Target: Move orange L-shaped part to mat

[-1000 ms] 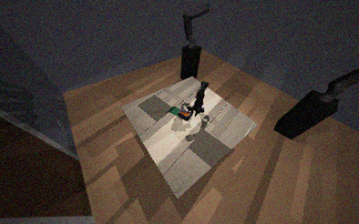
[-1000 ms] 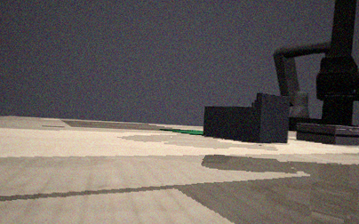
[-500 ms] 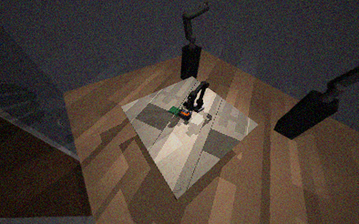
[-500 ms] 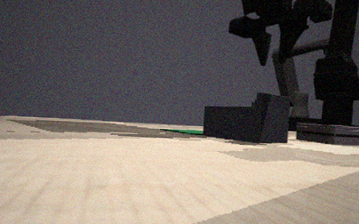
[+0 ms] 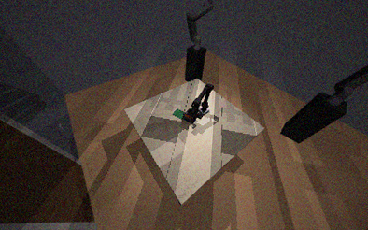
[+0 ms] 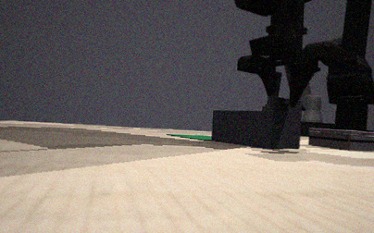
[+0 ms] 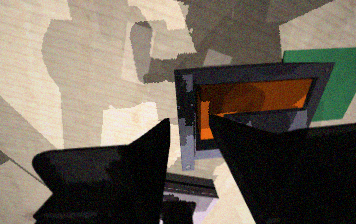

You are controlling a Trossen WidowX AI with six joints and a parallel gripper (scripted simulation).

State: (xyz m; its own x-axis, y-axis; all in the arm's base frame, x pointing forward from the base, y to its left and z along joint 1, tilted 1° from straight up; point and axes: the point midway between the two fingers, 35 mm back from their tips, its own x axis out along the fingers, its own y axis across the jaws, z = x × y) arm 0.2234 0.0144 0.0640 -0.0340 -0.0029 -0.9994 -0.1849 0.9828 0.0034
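Now: gripper tip 10 mm short of the orange L-shaped part, 50 mm to the left of it and 30 mm above it. The rest, counted from my gripper tip: green mat 40 mm ahead, 220 mm to the right, 90 mm below.
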